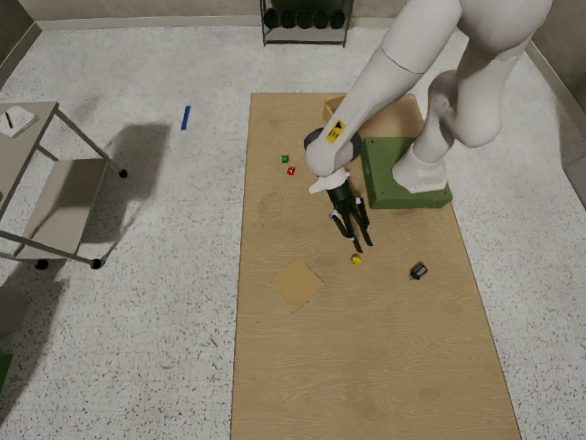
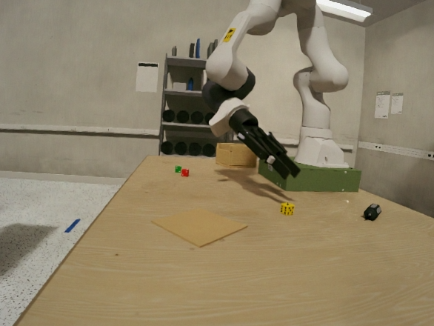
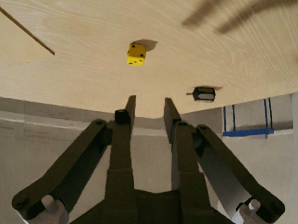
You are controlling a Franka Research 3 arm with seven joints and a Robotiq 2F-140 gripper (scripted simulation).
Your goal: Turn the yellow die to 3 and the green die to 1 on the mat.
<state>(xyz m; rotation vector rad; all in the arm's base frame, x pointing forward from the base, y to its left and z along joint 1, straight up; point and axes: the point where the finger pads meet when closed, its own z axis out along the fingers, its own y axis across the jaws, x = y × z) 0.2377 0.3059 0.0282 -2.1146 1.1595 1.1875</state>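
Right now my hand is 100 mm above the yellow die and 50 mm to the right of it. Round my hand: black object (230 mm behind, 100 mm below, 90 mm to the left); tan mat (220 mm ahead, 130 mm to the left, 110 mm below); red die (350 mm to the right, 250 mm ahead, 100 mm below).
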